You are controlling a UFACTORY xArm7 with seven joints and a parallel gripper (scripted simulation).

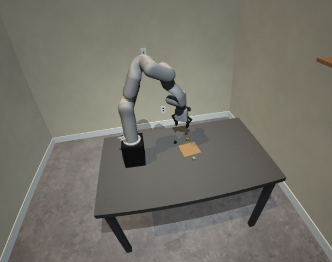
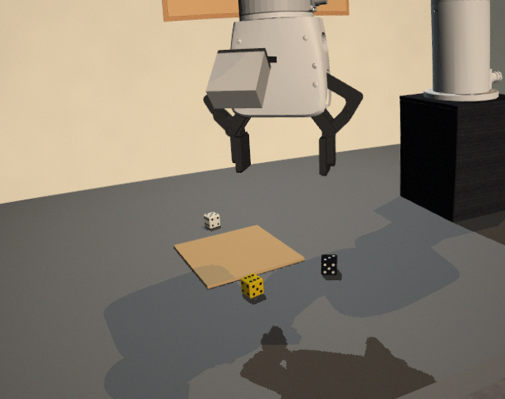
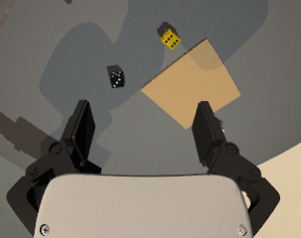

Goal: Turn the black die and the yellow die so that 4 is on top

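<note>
My gripper is now 150 mm above the black die, 60 mm past it and 10 mm to the left of it. The rest, counted from my hand: tan mat (150 mm below, 120 mm to the right, 20 mm ahead); yellow die (150 mm below, 40 mm ahead, 10 mm to the right); white die (240 mm to the right, 150 mm below, 10 mm ahead).
</note>
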